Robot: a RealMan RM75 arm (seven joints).
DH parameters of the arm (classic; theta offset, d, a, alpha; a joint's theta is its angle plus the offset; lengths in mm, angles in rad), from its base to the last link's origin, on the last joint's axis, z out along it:
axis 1: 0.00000 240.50 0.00 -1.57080
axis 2: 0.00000 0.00 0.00 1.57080
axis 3: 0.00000 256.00 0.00 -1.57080
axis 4: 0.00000 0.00 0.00 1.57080
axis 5: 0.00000 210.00 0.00 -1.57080
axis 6: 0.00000 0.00 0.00 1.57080
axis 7: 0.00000 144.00 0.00 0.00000
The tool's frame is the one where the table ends.
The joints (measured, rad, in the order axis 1, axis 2, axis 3, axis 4, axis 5, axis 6, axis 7), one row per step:
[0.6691 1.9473 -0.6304 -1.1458 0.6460 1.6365 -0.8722]
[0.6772 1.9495 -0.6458 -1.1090 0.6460 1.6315 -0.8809]
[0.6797 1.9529 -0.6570 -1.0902 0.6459 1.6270 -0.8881]
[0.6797 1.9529 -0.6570 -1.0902 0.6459 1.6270 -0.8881]
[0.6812 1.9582 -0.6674 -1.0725 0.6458 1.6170 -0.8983]
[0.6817 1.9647 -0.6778 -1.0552 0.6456 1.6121 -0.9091]
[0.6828 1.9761 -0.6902 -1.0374 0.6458 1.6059 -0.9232]
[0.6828 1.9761 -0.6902 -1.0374 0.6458 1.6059 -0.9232]
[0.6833 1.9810 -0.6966 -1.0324 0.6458 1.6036 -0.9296]
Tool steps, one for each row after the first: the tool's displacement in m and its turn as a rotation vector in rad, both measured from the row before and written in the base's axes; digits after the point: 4 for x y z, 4 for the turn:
[0.0001 0.0009 -0.0098 -0.0338 0.0058 0.0014]
[0.0003 0.0000 -0.0063 -0.0197 0.0009 0.0027]
[0.0000 0.0000 0.0000 0.0000 0.0000 0.0000]
[0.0006 0.0002 -0.0065 -0.0147 -0.0003 0.0050]
[0.0007 -0.0009 -0.0072 -0.0202 0.0013 0.0045]
[-0.0002 -0.0012 -0.0097 -0.0241 0.0030 0.0089]
[0.0000 0.0000 0.0000 0.0000 0.0000 0.0000]
[-0.0005 -0.0005 -0.0038 -0.0097 -0.0006 0.0061]

